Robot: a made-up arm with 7 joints. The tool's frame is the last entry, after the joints. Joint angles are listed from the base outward.
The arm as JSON. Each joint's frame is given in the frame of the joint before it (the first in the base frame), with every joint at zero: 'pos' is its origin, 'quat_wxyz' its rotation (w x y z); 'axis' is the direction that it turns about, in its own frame. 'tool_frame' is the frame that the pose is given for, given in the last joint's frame.
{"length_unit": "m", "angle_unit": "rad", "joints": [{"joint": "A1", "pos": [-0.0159, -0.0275, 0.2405], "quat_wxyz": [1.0, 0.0, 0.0, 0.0], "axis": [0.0, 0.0, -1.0]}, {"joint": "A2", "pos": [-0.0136, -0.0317, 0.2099], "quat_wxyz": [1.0, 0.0, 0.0, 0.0], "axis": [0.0, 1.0, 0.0]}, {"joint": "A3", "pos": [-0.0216, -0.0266, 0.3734], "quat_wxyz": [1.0, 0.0, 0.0, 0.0], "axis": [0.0, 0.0, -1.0]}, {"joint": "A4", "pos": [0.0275, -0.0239, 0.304], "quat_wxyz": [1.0, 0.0, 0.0, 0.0], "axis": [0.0, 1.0, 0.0]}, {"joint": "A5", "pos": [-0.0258, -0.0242, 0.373], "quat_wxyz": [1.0, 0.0, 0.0, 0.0], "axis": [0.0, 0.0, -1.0]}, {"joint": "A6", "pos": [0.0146, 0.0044, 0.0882], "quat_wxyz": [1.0, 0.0, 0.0, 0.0], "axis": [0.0, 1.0, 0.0]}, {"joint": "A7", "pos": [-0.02, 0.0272, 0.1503], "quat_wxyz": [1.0, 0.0, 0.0, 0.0], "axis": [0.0, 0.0, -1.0]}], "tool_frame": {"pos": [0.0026, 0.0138, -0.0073], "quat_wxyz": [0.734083, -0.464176, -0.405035, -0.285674]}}
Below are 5 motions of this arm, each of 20 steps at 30 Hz.
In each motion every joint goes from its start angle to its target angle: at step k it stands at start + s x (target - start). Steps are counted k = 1, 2, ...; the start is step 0. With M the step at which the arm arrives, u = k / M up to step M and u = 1 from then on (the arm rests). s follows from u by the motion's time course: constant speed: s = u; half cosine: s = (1 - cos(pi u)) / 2; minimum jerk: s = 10 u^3 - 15 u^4 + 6 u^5.
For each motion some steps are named. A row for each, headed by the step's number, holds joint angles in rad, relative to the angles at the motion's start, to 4 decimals.
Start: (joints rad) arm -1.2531 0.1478 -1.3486 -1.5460 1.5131 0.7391 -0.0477
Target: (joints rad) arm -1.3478 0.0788 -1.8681 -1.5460 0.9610 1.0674 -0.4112
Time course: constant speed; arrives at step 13
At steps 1, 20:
1: -0.0073 -0.0053 -0.0400 0.0000 -0.0425 0.0253 -0.0280
20: -0.0947 -0.0690 -0.5195 0.0000 -0.5521 0.3283 -0.3635

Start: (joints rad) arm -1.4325 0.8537 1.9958 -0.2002 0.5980 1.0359 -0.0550
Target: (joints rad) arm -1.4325 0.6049 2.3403 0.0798 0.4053 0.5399 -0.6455
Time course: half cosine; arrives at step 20
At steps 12, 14, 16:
12: 0.0000 -0.1628 0.2255 0.1833 -0.1261 -0.3246 -0.3865
14: 0.0000 -0.1975 0.2735 0.2223 -0.1530 -0.3938 -0.4688
16: 0.0000 -0.2250 0.3116 0.2533 -0.1743 -0.4486 -0.5341

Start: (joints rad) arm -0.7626 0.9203 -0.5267 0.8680 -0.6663 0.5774 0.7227
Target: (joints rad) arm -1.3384 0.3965 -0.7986 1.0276 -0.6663 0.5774 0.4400
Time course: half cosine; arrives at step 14
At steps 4, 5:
4: -0.1084 -0.0986 -0.0512 0.0300 0.0000 0.0000 -0.0532
5: -0.1630 -0.1483 -0.0770 0.0452 0.0000 0.0000 -0.0800

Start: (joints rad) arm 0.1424 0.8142 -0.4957 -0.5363 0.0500 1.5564 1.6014
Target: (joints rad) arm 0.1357 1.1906 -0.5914 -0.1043 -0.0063 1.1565 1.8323
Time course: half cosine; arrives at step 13
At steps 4, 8, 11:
4: -0.0014 0.0813 -0.0207 0.0933 -0.0122 -0.0864 0.0499
8: -0.0045 0.2549 -0.0648 0.2926 -0.0381 -0.2709 0.1564
11: -0.0063 0.3548 -0.0902 0.4073 -0.0531 -0.3770 0.2177

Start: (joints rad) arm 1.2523 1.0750 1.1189 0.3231 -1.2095 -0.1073 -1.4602
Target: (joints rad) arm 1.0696 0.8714 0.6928 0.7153 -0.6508 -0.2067 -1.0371
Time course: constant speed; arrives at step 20
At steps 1, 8, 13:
1: -0.0091 -0.0102 -0.0213 0.0196 0.0279 -0.0050 0.0212
8: -0.0731 -0.0814 -0.1704 0.1569 0.2235 -0.0398 0.1692
13: -0.1188 -0.1323 -0.2770 0.2549 0.3632 -0.0646 0.2750

